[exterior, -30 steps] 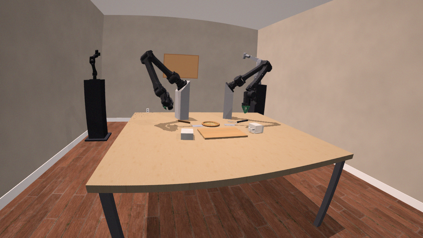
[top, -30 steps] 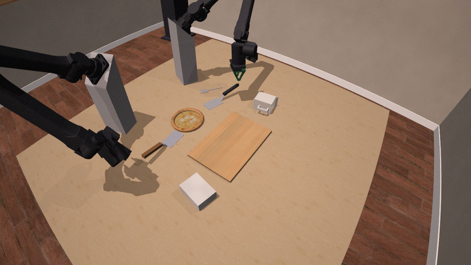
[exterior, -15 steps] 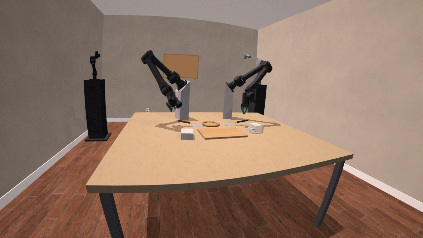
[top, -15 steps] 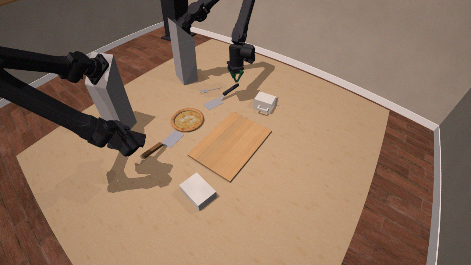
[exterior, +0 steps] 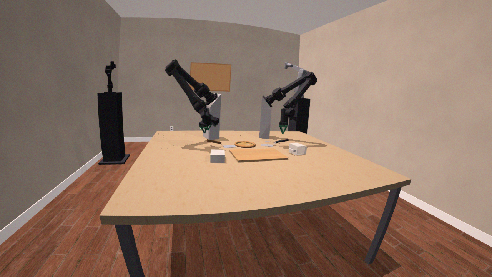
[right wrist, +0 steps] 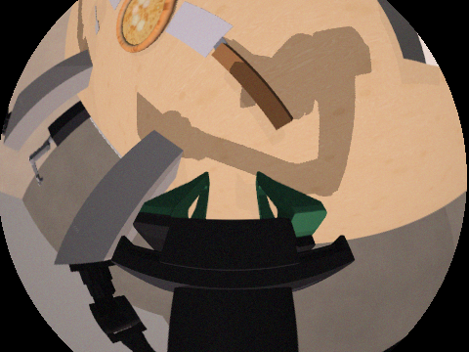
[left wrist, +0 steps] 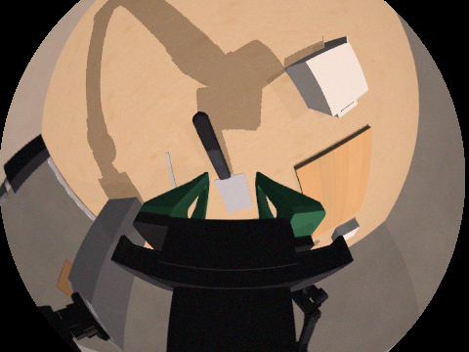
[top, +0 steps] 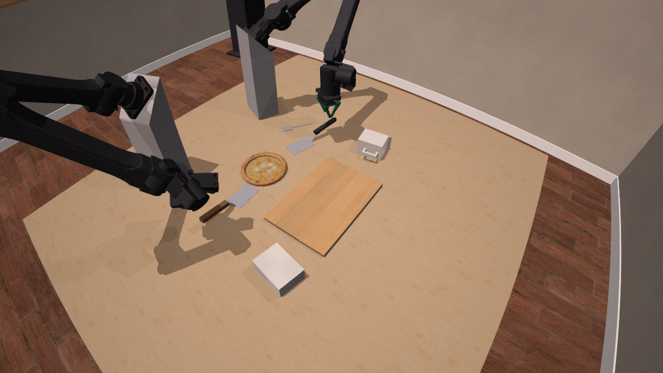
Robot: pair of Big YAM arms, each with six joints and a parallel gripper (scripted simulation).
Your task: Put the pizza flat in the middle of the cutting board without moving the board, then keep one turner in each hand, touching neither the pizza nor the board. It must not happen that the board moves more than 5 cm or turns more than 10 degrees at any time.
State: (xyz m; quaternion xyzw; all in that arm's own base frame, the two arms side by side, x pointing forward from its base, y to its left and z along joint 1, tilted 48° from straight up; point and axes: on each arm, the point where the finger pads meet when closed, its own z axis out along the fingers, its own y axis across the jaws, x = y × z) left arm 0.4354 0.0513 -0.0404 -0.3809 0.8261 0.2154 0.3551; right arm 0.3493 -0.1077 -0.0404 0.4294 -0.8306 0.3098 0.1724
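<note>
Now: the brown-handled turner 12 cm to the left of my right hand, 10 cm below it and 5 cm ahead of it. The rest, counted from my right hand: wooden cutting board (33 cm to the left, 30 cm ahead, 11 cm below); then grey utensil (60 cm to the left, 12 cm below, 6 cm behind); then pizza (33 cm to the left, 12 cm below, 2 cm ahead).
</note>
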